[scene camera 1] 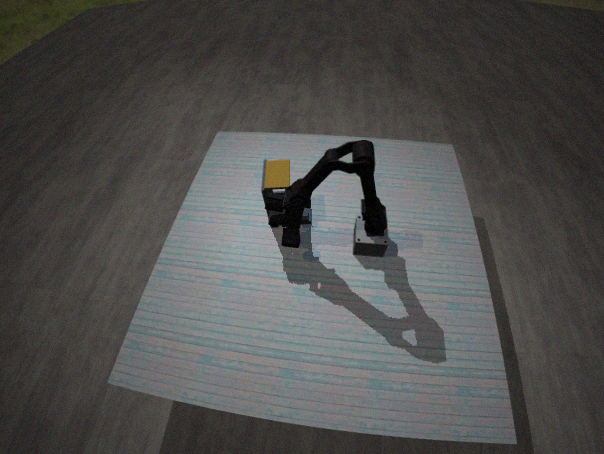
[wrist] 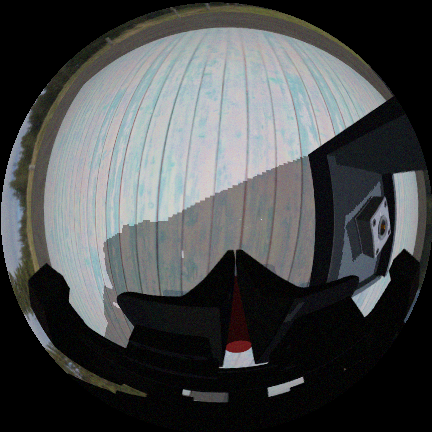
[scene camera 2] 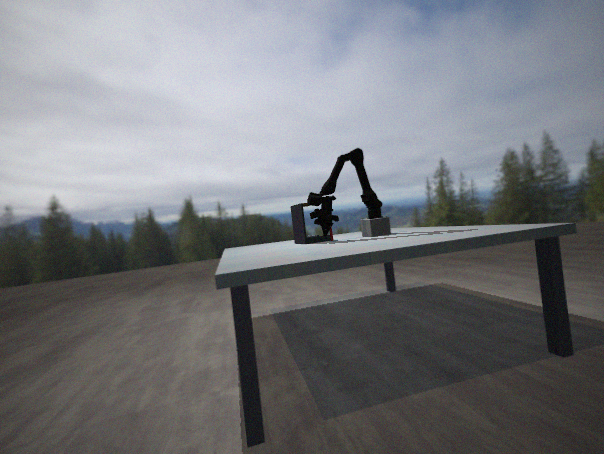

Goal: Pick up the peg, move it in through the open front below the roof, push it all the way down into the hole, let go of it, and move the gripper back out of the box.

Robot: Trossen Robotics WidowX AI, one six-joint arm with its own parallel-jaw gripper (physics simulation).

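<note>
My gripper is shut on the red peg, whose round end shows between the fingers in the wrist view. The gripper points down, low beside the box's floor. The box has a yellow roof and a dark upright wall. In the wrist view the box's inner floor is at the right, with a raised grey block that has a hole and screws. The peg is to the left of that block and apart from it. In scene camera 1 the arm hides the fingertips and peg.
The arm's grey base block stands on the striped table top, right of the box. The box's roof edge crosses the upper right of the wrist view. The arm's shadow falls across the table.
</note>
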